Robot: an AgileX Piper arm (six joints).
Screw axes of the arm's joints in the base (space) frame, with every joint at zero. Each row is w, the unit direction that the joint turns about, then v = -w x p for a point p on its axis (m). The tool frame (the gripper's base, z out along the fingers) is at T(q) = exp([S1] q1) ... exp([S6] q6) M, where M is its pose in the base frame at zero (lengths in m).
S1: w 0 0 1 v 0 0 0
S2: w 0 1 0 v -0.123 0 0
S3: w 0 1 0 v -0.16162 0 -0.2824
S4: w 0.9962 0 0.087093 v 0 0.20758 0
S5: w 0 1 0 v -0.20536 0 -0.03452
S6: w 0.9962 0 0.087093 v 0 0.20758 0
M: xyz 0.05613 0 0.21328 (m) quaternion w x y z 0.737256 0 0.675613 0
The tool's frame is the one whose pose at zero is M.
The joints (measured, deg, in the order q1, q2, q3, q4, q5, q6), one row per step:
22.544 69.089 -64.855 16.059 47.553 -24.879
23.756 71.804 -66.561 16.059 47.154 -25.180
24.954 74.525 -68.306 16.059 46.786 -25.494
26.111 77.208 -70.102 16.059 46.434 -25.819
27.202 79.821 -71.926 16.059 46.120 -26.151
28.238 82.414 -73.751 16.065 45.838 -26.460
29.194 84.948 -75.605 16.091 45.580 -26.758
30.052 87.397 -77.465 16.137 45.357 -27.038
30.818 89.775 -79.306 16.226 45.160 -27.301
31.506 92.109 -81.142 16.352 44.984 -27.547
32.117 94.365 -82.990 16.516 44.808 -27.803
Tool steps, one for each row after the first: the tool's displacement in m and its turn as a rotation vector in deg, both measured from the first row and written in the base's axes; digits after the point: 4 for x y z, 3 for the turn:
0.0095 0.0098 -0.0023 -0.410 0.439 1.313
0.0187 0.0200 -0.0051 -0.834 0.860 2.633
0.0276 0.0304 -0.0081 -1.242 1.202 3.925
0.0361 0.0408 -0.0113 -1.634 1.478 5.169
0.0443 0.0513 -0.0149 -2.016 1.770 6.351
0.0522 0.0616 -0.0187 -2.350 2.013 7.452
0.0598 0.0715 -0.0225 -2.633 2.220 8.451
0.0670 0.0811 -0.0265 -2.858 2.428 9.351
0.0741 0.0904 -0.0307 -3.033 2.643 10.162
0.0809 0.0994 -0.0348 -3.138 2.791 10.900

